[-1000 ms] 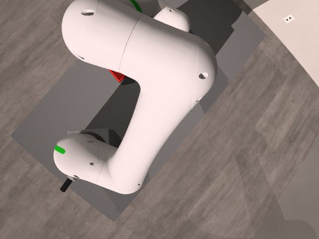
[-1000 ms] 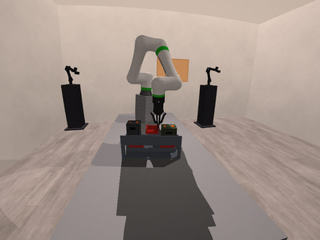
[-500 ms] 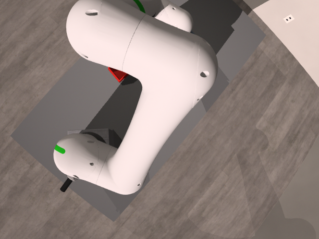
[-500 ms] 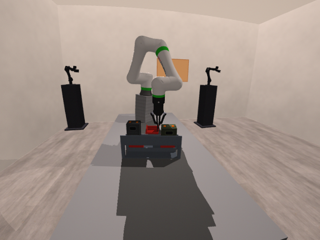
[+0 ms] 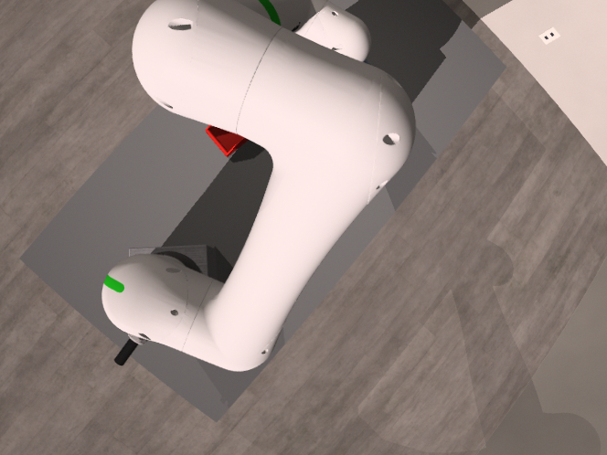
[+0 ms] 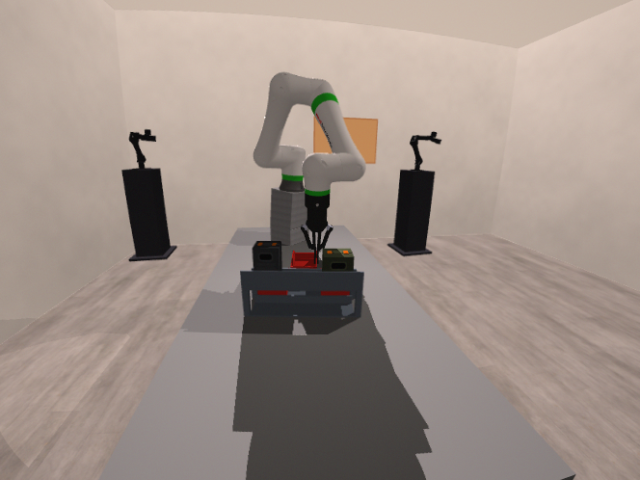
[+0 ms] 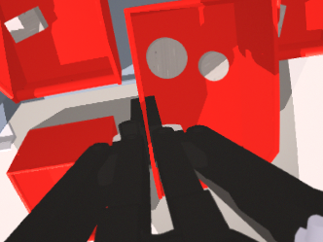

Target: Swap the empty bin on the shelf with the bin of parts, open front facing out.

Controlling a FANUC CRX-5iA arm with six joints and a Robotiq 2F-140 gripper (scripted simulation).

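My gripper is now 70 mm above the grey disc, 30 mm to the left of it and 20 mm short of it. Round my hand: grey shelf: 110 mm ahead, 70 mm to the right, 40 mm below; then grey part: 130 mm ahead, 90 mm below, 20 mm to the left.
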